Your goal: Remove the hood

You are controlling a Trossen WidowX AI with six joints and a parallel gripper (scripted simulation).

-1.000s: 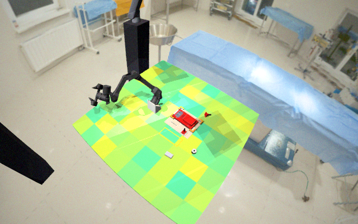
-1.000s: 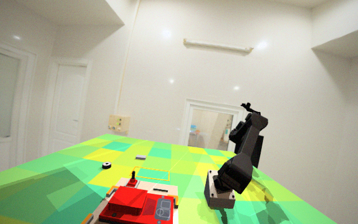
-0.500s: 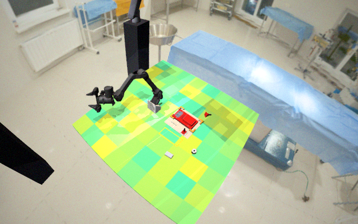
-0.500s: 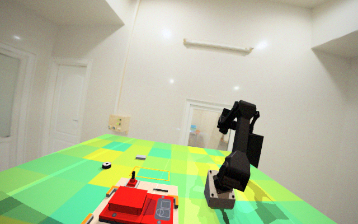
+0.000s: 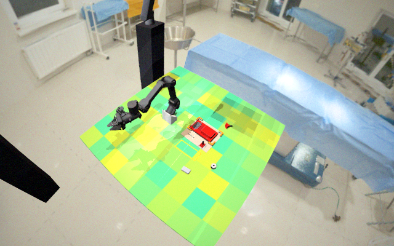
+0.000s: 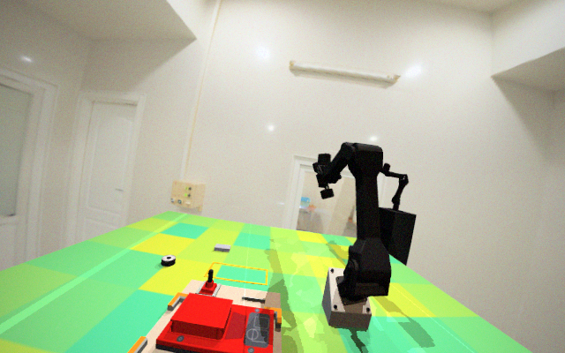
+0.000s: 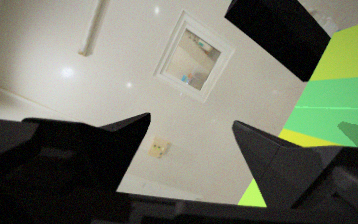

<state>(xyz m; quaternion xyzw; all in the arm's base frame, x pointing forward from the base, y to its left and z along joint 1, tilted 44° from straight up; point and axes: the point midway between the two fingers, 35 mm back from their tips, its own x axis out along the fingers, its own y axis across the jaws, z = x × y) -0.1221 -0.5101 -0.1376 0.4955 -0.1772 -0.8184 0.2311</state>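
Now: gripper tip 44 cm short of the red hood, 54 cm to the right of it and 29 cm above it. The rest, counted from my gripper tip: small wheel: 60 cm ahead, 31 cm to the left, 33 cm below.
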